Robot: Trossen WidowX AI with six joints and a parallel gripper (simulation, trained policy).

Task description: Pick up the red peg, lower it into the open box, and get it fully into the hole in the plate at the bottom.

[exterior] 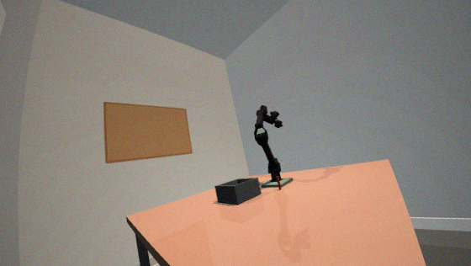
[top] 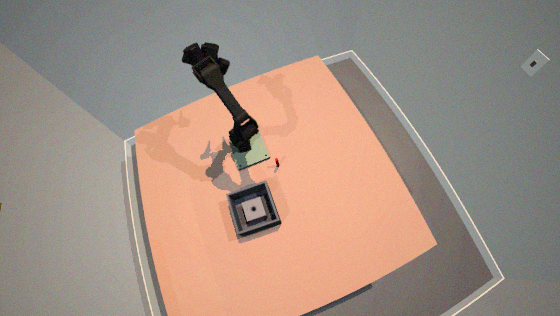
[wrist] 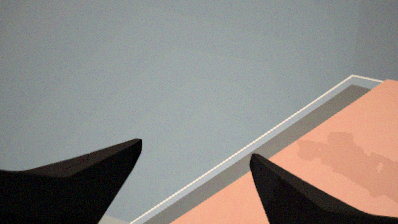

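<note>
The red peg lies 38 cm ahead of my gripper tip, 18 cm to the left of it and 41 cm below it. Round my gripper tip: dark box 58 cm ahead, 3 cm to the left, 43 cm below; grey plate 58 cm ahead, 3 cm to the left, 41 cm below.
</note>
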